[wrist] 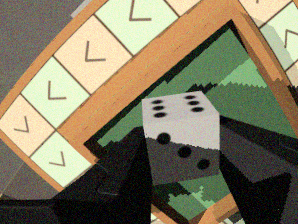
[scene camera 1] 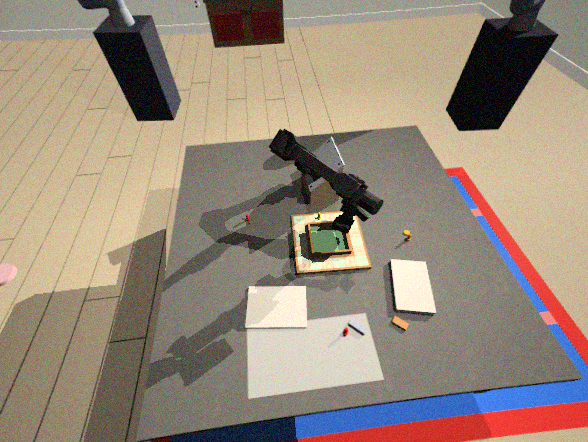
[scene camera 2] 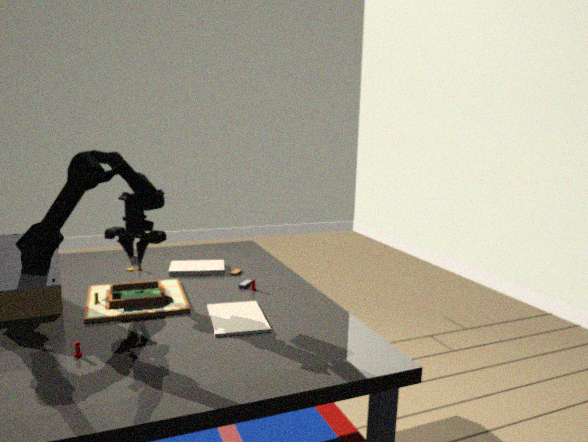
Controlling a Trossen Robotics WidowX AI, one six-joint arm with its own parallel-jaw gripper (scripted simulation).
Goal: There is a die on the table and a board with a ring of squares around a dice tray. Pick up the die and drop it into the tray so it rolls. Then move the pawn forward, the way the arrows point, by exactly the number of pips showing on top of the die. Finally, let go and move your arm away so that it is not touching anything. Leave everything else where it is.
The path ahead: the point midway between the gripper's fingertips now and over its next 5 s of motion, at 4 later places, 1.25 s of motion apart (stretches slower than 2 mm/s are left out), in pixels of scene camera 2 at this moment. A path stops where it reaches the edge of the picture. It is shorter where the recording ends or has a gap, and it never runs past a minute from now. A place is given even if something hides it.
The gripper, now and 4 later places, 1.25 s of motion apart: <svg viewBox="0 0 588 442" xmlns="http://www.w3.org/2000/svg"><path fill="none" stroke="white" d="M136 261L131 274L134 261L122 270L97 289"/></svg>
